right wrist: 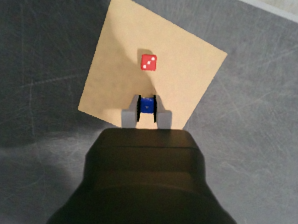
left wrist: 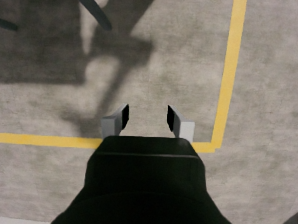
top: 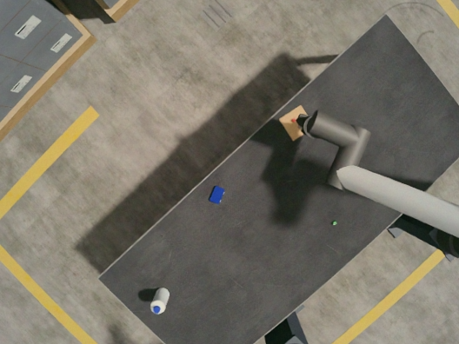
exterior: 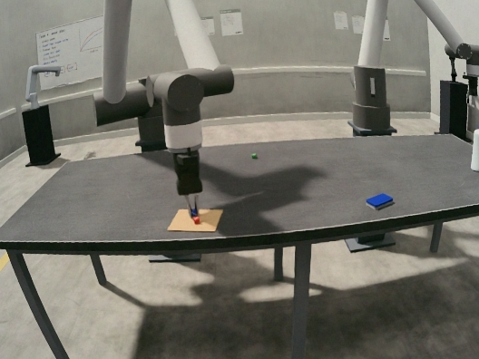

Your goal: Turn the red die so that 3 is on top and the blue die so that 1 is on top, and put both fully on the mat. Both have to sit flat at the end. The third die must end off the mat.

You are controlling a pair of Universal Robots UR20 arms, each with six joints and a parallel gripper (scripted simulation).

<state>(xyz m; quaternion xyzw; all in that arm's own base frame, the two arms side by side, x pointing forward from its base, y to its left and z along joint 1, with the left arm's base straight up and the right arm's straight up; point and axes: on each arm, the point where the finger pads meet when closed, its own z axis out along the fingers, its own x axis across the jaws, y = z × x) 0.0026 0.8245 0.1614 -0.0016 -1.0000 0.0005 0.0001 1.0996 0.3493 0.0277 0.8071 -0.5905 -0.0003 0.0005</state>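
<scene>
My right hand is 10 mm above the blue die. Also, from my right hand: tan mat: 20 mm ahead, 10 mm to the left, 30 mm below; then green die: 550 mm behind, 180 mm to the left, 20 mm below; then red die: 50 mm ahead, 10 mm to the left, 20 mm below.
</scene>
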